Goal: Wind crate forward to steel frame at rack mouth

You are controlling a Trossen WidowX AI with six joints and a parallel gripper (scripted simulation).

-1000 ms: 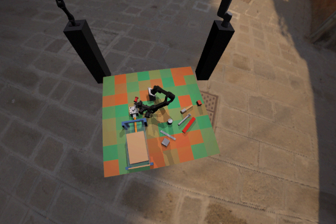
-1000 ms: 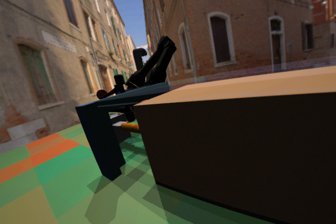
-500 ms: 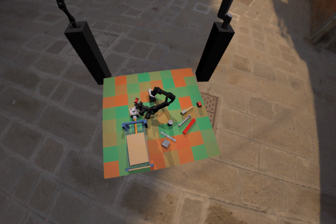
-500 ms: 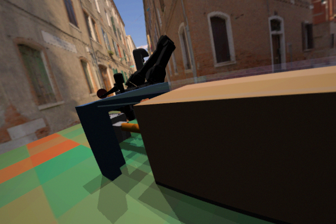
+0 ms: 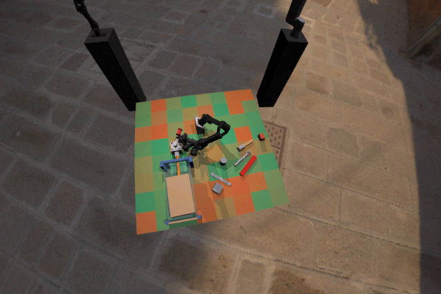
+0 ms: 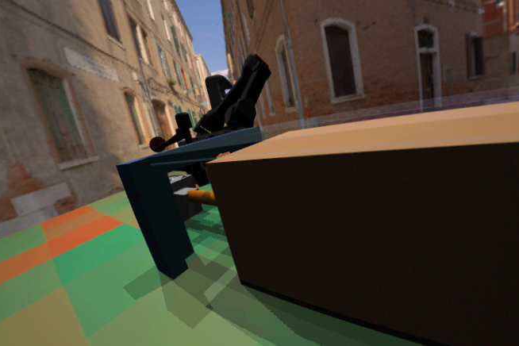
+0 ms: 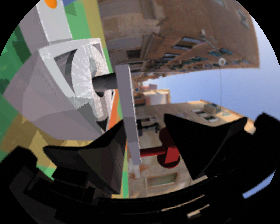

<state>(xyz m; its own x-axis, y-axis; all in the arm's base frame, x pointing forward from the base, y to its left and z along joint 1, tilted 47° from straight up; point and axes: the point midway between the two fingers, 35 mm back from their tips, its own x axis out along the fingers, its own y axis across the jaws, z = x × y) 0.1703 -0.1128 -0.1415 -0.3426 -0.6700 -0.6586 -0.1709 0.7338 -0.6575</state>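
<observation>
The grey winch handle lies 1 cm to the left of my gripper tip, 1 cm below it and 1 cm behind it. From my gripper tip the other things lie so: red knob 4 cm behind, 3 cm to the left, 2 cm above; then grey winch 10 cm below, 3 cm to the right, 3 cm ahead; then round puck 40 cm to the left, 20 cm ahead, 10 cm below.
</observation>
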